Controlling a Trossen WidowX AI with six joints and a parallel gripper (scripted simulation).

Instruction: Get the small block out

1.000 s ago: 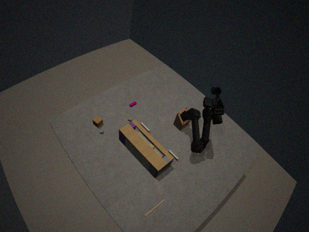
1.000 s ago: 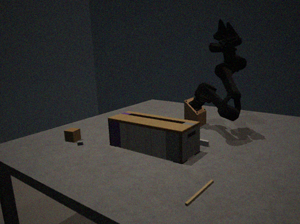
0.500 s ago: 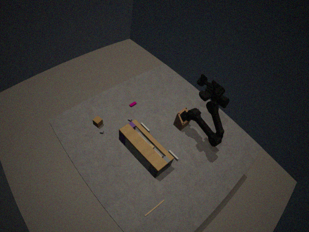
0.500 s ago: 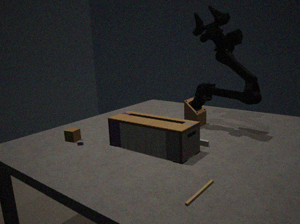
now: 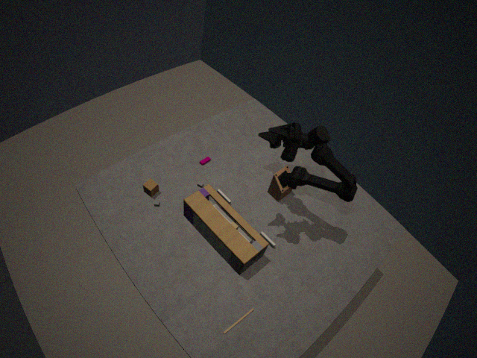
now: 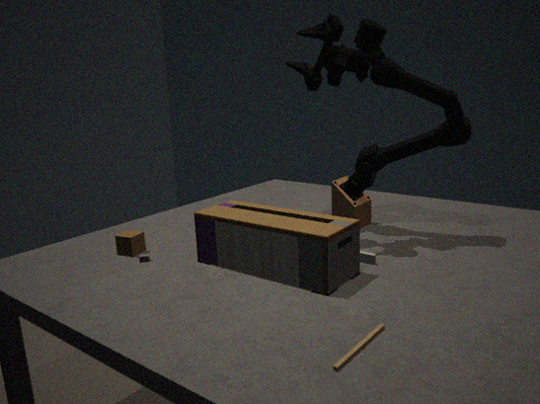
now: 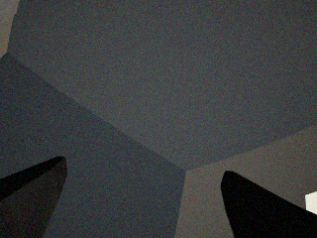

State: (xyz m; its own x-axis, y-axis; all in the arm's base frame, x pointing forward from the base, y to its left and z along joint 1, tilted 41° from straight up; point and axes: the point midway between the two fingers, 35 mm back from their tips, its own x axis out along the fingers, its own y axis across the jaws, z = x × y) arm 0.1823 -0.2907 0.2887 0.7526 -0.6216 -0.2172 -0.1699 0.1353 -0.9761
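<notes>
Right now my gripper tip is 450 mm above the long box, 120 mm short of it and 40 mm to the right of it. From my gripper tip the other things lie so: magenta piece (510 mm below, 340 mm to the right, 80 mm behind); thin wooden stick (510 mm below, 400 mm ahead, 370 mm to the left); brown cube (490 mm below, 370 mm to the right, 260 mm ahead).
</notes>
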